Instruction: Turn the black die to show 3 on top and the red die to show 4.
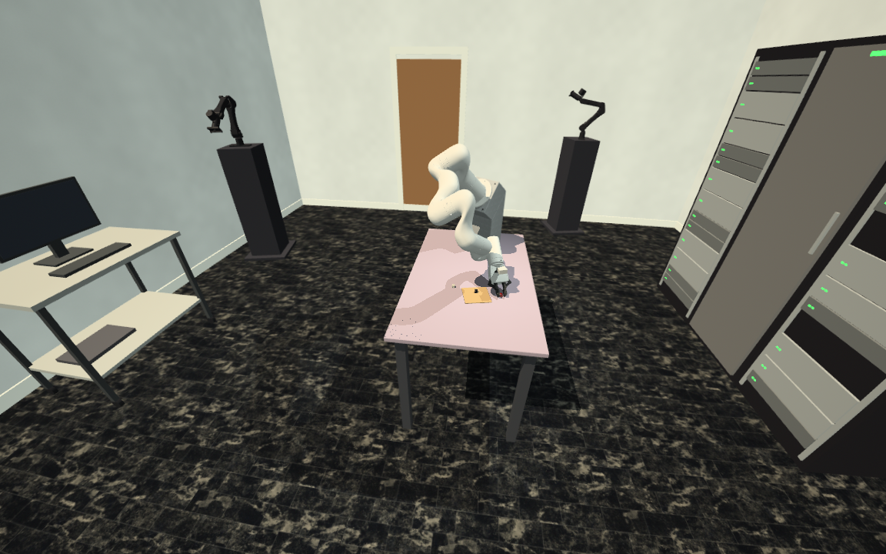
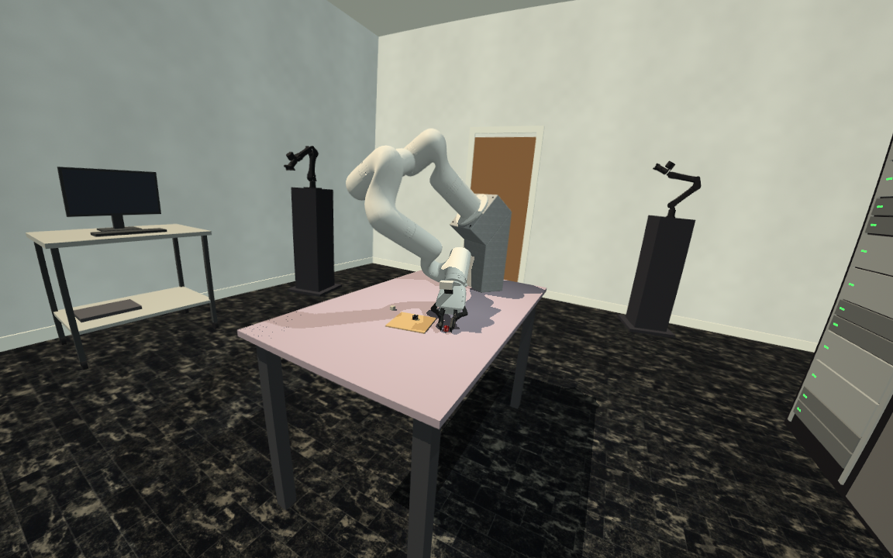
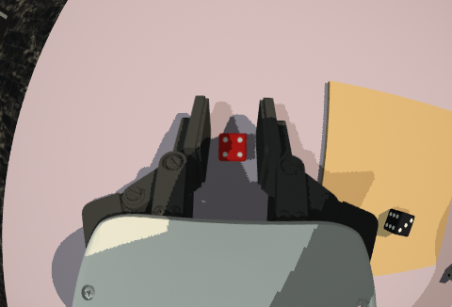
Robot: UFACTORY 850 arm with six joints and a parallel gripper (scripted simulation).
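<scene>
Right now the red die is 2 cm below my hand. Round my hand: mat: 13 cm to the right, 2 cm below, 2 cm behind; then white die: 24 cm to the right, 11 cm behind, 2 cm below; then black die: 13 cm to the right, 5 cm behind, 1 cm below.
</scene>
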